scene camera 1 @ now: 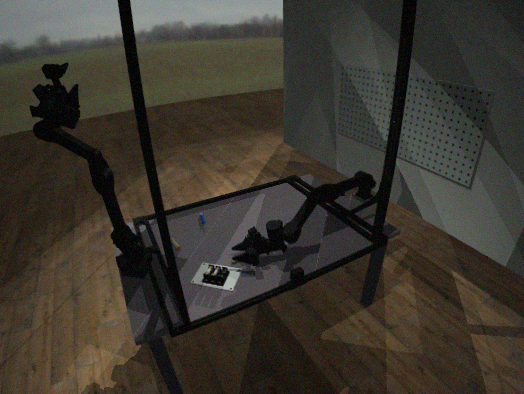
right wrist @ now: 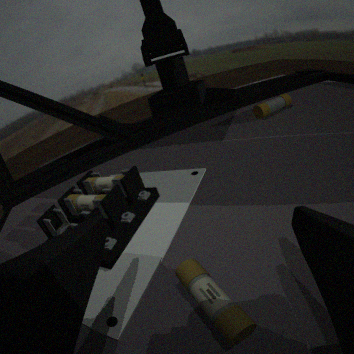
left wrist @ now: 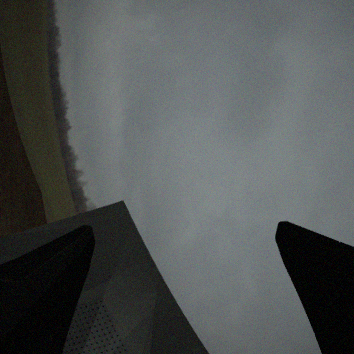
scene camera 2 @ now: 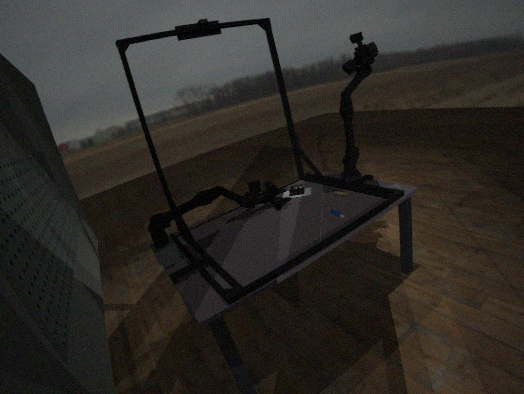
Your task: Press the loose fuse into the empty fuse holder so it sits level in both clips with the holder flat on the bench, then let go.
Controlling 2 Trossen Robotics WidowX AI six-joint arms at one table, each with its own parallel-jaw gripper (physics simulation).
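Places are measured from the left arm's base along level axes (x ahead, y left, z up), in metres.
Pixels of known places: left gripper, fingertip midpoint: (scene camera 1: 72, 73) (left wrist: 187, 235) (scene camera 2: 364, 39); right gripper, fingertip midpoint: (scene camera 1: 231, 253) (right wrist: 201, 222) (scene camera 2: 288, 194); left arm's base, origin of the base link: (scene camera 1: 135, 259) (right wrist: 176, 87) (scene camera 2: 351, 173); right arm's base, origin of the base link: (scene camera 1: 364, 195) (scene camera 2: 162, 244).
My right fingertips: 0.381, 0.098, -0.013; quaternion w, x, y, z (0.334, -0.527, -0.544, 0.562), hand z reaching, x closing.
Note:
For each thing: its middle in the pictures, then the offset to it from my right fingertips, as dx, dy, dz. "*": a spot on its surface instead.
- white plate, surface spot: (right wrist: 157, 225) * -0.042, -0.048, -0.038
- loose fuse, body centre: (right wrist: 211, 298) +0.020, +0.001, -0.033
- yellow-capped fuse, body centre: (right wrist: 272, 104) (scene camera 1: 175, 244) (scene camera 2: 340, 193) -0.277, +0.072, -0.030
- blue item, body centre: (scene camera 2: 333, 212) (scene camera 1: 203, 221) -0.203, +0.273, -0.033
The black fuse holder (scene camera 1: 216, 275) (right wrist: 143, 206) sits on a white plate (scene camera 1: 232, 280) (right wrist: 157, 225). Two of its bays hold fuses; the bay at the lower left in the right wrist view shows bare clips and is partly hidden by a finger. A loose fuse (right wrist: 215, 301) with yellow caps and a pale label lies on the bench beside the plate. My right gripper (right wrist: 201, 222) (scene camera 1: 234, 253) is open, low over the bench, with the loose fuse showing between its fingers but not gripped. My left gripper (left wrist: 187, 235) is open and empty, raised high above the bench and pointing upward.
Another yellow-capped fuse (scene camera 1: 175, 244) (scene camera 2: 341, 193) (right wrist: 272, 106) lies near the left arm's base. A blue item (scene camera 1: 202, 218) (scene camera 2: 336, 213) lies farther along the bench. Black frame rails border the bench, and tall posts rise at its sides.

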